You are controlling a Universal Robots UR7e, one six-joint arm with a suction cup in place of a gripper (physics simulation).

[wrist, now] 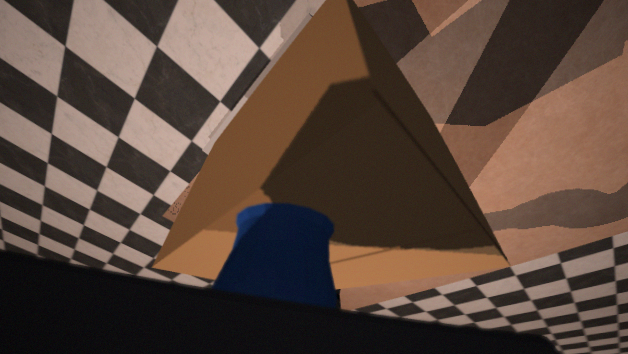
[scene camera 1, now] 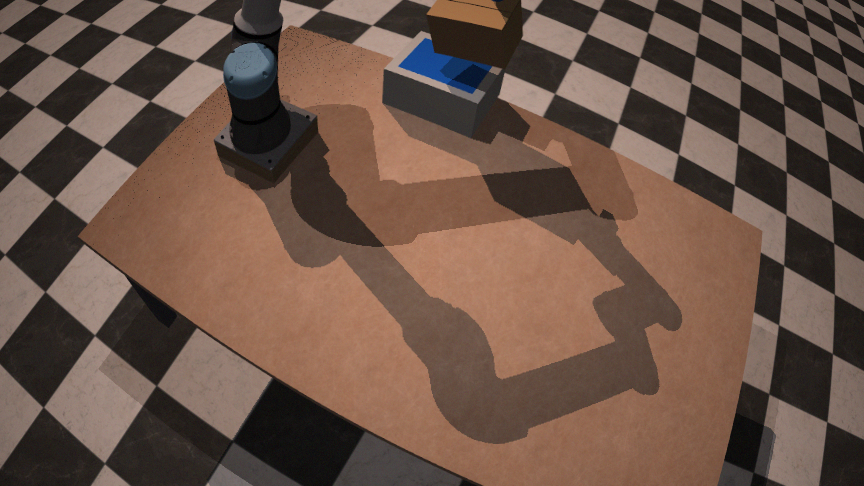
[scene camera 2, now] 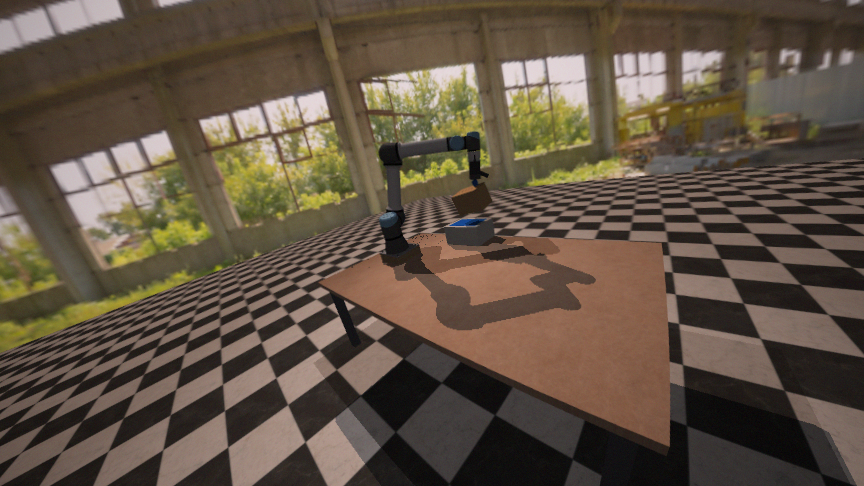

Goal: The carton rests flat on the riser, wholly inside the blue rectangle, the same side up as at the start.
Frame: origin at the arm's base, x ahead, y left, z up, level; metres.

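Where they show: hand, tool point: (wrist: 291,221) (scene camera 1: 494,0) (scene camera 2: 475,186); arm's base, link origin: (scene camera 1: 260,129) (scene camera 2: 397,249).
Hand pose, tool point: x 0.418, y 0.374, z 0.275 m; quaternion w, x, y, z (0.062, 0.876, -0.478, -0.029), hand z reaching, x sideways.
Things, the pixels of their centre, and the offset from my tool point. Level surfaces: height alone.
- brown carton, body centre: (wrist: 310,182) (scene camera 1: 476,24) (scene camera 2: 471,199) dx -0.025, dy -0.024, dz -0.070 m
- grey riser, body centre: (scene camera 1: 444,81) (scene camera 2: 469,231) dx -0.081, dy -0.028, dz -0.276 m
- blue rectangle, body centre: (scene camera 1: 447,64) (scene camera 2: 467,222) dx -0.081, dy -0.028, dz -0.216 m
- brown table, surface height: dz -0.336 m
The brown carton (scene camera 1: 474,42) (scene camera 2: 472,200) (wrist: 300,115) hangs tilted in the air above the riser, apart from it. My suction gripper (scene camera 2: 475,181) (wrist: 285,212), a blue cup, is on the carton's upper face and holds it; the scene camera 1 view cuts off most of the cup at the top edge. The grey riser (scene camera 1: 428,108) (scene camera 2: 470,235) stands on the table by its far edge. The blue rectangle (scene camera 1: 422,58) (scene camera 2: 462,223) lies on the riser's top; the carton hides part of it in the scene camera 1 view, and shadow falls on it.
The arm's base (scene camera 1: 265,142) (scene camera 2: 398,250) stands on the brown table (scene camera 1: 241,290) (scene camera 2: 580,338), to the left of the riser in both scene views. Arm shadows cross the table top. A checkered floor surrounds the table.
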